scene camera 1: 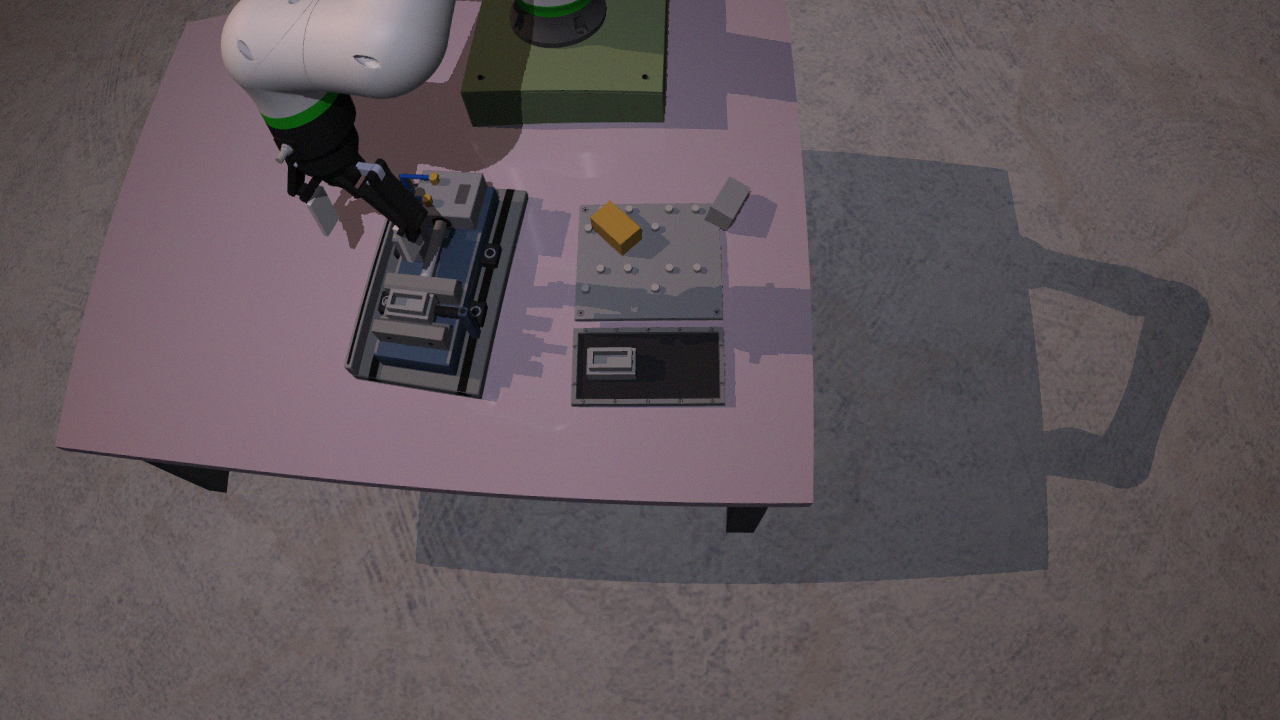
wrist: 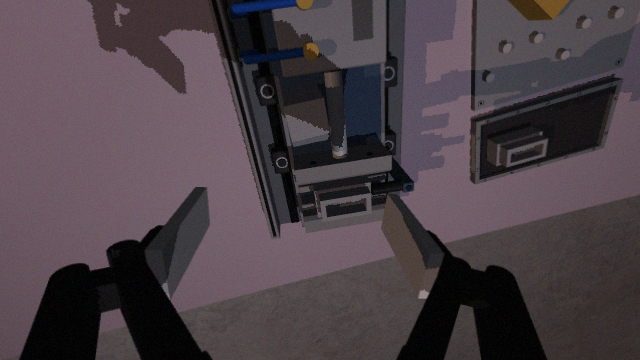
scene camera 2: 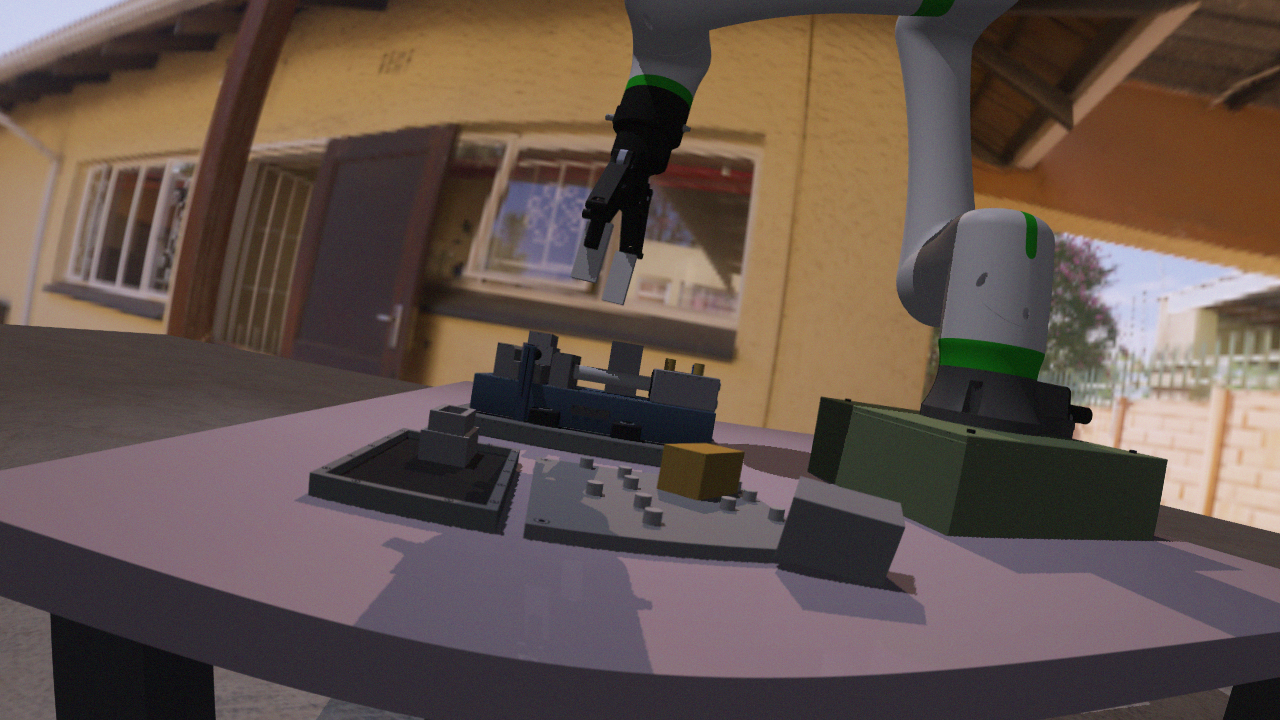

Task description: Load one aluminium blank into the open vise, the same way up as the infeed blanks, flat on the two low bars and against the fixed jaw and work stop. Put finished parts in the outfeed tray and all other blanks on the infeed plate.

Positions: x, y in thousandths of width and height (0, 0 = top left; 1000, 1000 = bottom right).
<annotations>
my gripper: scene camera 1 291, 331; wrist 468, 582; scene camera 2 468, 406
</annotations>
